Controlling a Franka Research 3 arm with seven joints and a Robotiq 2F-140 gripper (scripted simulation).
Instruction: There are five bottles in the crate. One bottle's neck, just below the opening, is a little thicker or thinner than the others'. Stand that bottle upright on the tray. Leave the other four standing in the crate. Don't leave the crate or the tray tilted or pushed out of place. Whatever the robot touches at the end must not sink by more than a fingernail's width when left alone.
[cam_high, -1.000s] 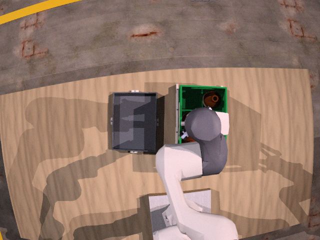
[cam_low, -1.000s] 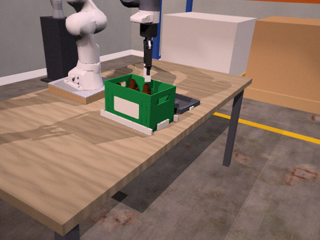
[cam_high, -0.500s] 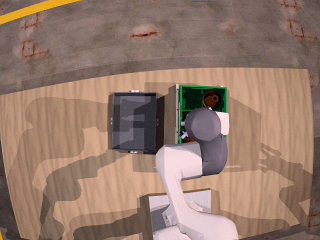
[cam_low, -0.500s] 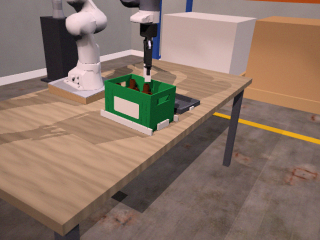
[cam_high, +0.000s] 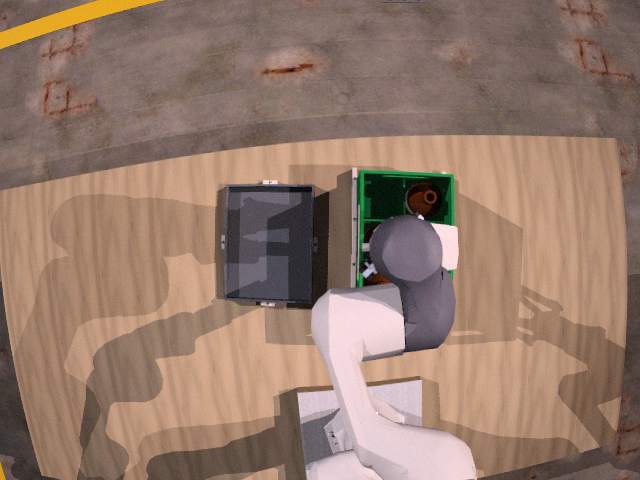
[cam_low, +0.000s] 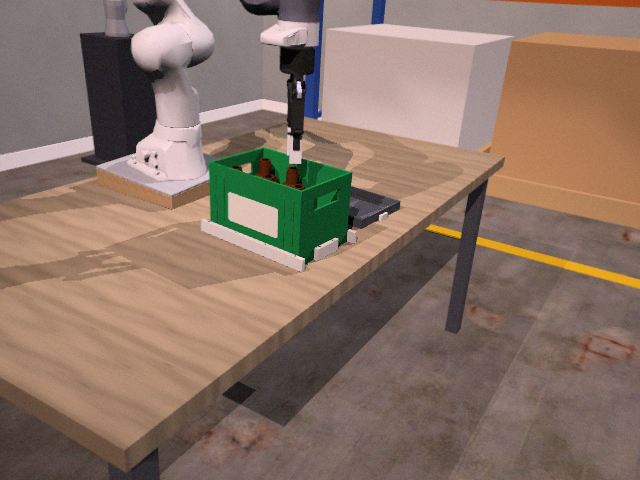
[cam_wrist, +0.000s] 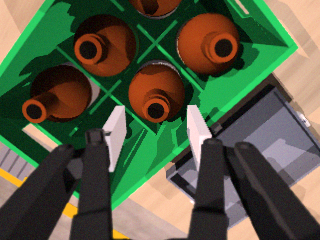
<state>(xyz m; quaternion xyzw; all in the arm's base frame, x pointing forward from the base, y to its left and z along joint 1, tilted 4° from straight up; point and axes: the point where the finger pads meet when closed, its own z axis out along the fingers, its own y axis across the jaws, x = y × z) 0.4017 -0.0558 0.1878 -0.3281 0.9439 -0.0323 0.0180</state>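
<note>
My hand is 10 mm past the green crate, 50 mm to the left of it and 130 mm above it. Round my hand: dark grey tray 20 mm ahead, 230 mm to the left, 200 mm below; brown bottle 80 mm ahead, 100 mm to the right, 130 mm below.
</note>
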